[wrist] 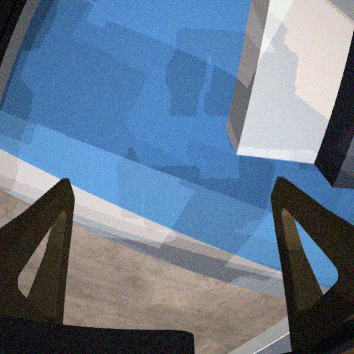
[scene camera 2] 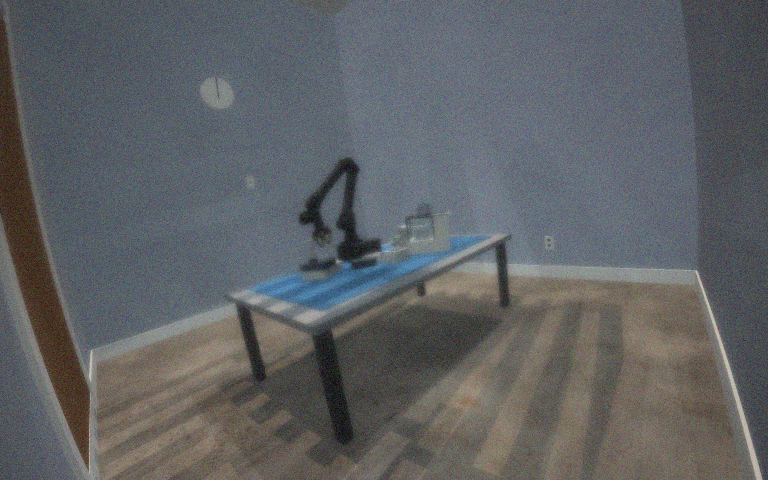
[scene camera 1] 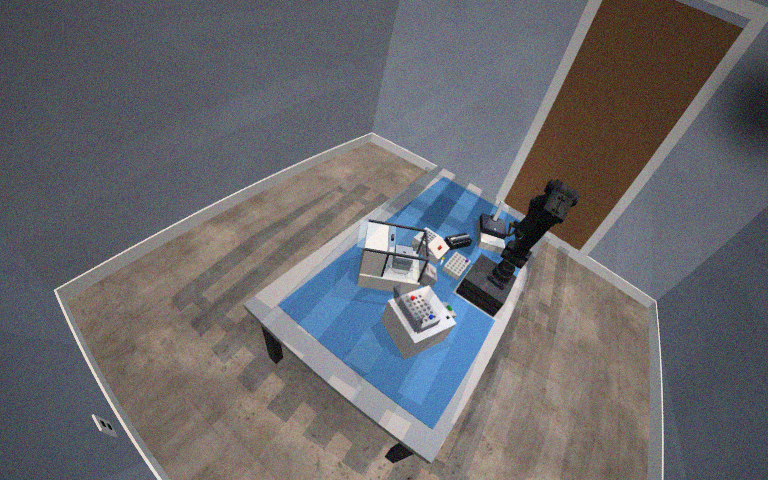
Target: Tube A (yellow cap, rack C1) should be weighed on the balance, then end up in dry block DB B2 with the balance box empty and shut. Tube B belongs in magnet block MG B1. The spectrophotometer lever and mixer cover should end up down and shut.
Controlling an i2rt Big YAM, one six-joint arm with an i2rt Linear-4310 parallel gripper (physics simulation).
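Note:
My gripper (scene camera 1: 512,228) (scene camera 2: 322,236) (wrist: 173,187) is open and empty, above and close to a white device with a dark top (scene camera 1: 491,241) (scene camera 2: 318,273) (wrist: 290,95), which looks like the spectrophotometer. Its pale lever (scene camera 1: 498,210) stands upright. In the wrist view the device lies to the right, below finger height. The balance (scene camera 1: 373,276) (scene camera 2: 442,236) has a clear box with dark bars; its door state is unclear. A tiny yellow spot (scene camera 1: 442,260), possibly tube A's cap, shows at the edge of the white rack (scene camera 1: 456,266). Tube B, the labels and the mixer cover cannot be made out.
A white box (scene camera 1: 396,325) carries a grey block (scene camera 1: 419,311) with red and blue caps. A sloped white device (scene camera 1: 434,247) with a red spot and a black ribbed block (scene camera 1: 457,241) stand behind the rack. A green cap (scene camera 1: 450,307) shows beside the white box. The table has a pale rim (scene camera 1: 339,384).

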